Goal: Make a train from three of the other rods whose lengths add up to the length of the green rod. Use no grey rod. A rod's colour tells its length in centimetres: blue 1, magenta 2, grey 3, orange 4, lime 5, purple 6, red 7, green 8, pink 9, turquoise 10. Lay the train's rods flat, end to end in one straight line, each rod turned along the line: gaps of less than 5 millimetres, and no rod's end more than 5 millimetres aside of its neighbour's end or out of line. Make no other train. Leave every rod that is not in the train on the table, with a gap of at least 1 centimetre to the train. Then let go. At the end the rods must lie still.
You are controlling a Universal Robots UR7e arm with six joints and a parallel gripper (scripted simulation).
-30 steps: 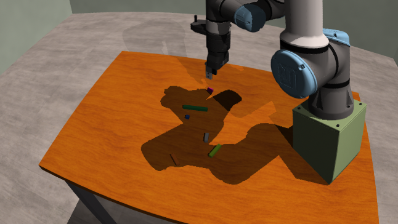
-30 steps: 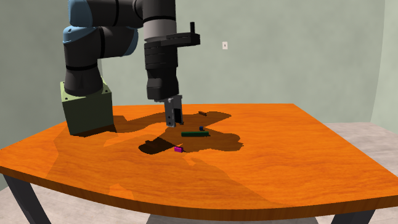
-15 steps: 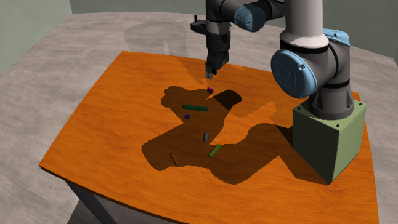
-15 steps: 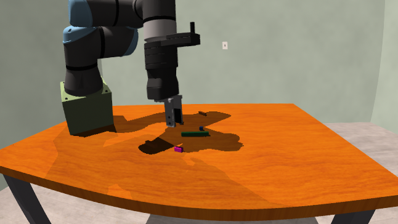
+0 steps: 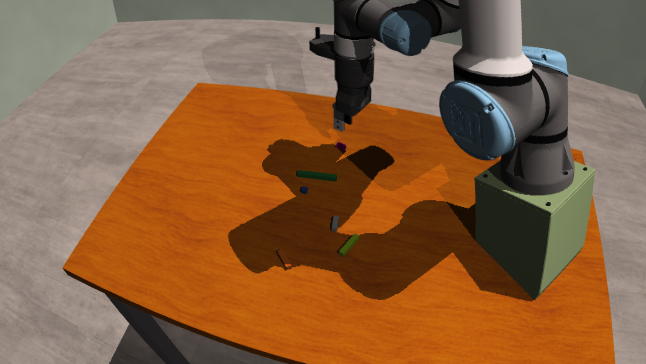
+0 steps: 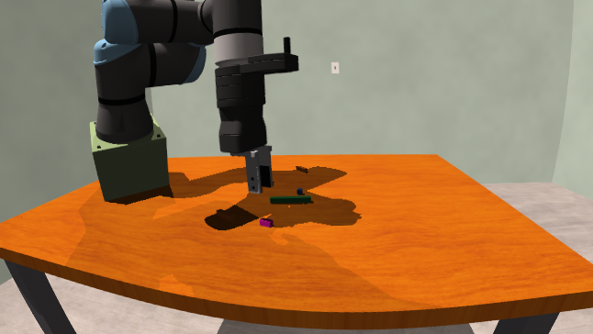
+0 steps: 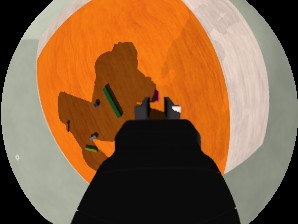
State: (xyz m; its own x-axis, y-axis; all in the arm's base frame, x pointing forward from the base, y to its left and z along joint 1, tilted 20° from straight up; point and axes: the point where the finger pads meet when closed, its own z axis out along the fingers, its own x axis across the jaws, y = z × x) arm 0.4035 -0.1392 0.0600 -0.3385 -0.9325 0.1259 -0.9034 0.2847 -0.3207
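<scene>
The magenta rod lies 8 cm below my hand. Also, from my hand: green rod: 10 cm to the left, 8 cm below, 3 cm ahead; then blue rod: 14 cm to the left, 8 cm below, 4 cm ahead; then grey rod: 21 cm to the left, 8 cm below, 4 cm behind.
</scene>
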